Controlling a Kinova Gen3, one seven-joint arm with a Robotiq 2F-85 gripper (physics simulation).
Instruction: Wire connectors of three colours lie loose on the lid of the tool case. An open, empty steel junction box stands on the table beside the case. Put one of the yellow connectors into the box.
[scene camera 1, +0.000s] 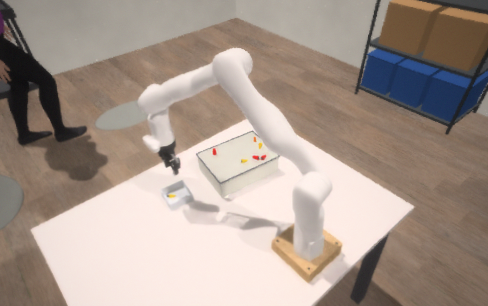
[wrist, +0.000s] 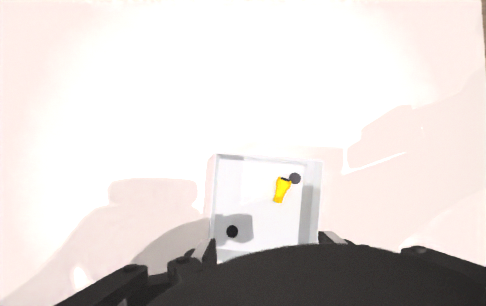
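Seen in the pictures: gripper, fingertip midpoint: (scene camera 1: 172, 170); arm's base, origin of the base link: (scene camera 1: 306, 247).
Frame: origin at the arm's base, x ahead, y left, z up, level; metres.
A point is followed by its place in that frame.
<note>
A yellow connector (scene camera 1: 171, 196) @[x 0.511, y 0.295, z -0.042 m] (wrist: 281, 190) @[x 0.515, y 0.292, z -0.040 m] lies on the floor of the steel junction box (scene camera 1: 182, 203) @[x 0.448, y 0.273, z -0.039 m] (wrist: 311, 210) @[x 0.548, y 0.274, z -0.046 m], close to a dark round spot. My gripper (scene camera 1: 174, 169) @[x 0.495, y 0.273, z 0.108 m] (wrist: 267, 253) @[x 0.495, y 0.273, z 0.108 m] is open, with nothing between its fingers, and hangs above the box. On the lid of the tool case (scene camera 1: 225, 167) @[x 0.464, y 0.059, z 0.039 m] lie two more yellow connectors, one near the front (scene camera 1: 244, 161) @[x 0.446, y -0.025, z 0.045 m] and one near the back (scene camera 1: 260, 145) @[x 0.494, y -0.138, z 0.049 m]. A red connector (scene camera 1: 214, 151) @[x 0.563, y 0.057, z 0.056 m] is at the lid's left, two red ones (scene camera 1: 256, 157) @[x 0.433, y -0.077, z 0.052 m] (scene camera 1: 263, 157) @[x 0.417, y -0.102, z 0.052 m] lie close together at the right, and an orange one (scene camera 1: 255, 139) @[x 0.540, y -0.141, z 0.051 m] is at the back.
The case stands to the right of the box, with its walls rising higher than the box. My arm's wooden base (scene camera 1: 287, 250) @[x 0.027, y 0.062, z -0.003 m] is at the table's right front. A shelf rack with blue bins (scene camera 1: 410, 83) and brown cartons (scene camera 1: 409, 26) stands behind. A person's legs (scene camera 1: 45, 90) show beyond the table.
</note>
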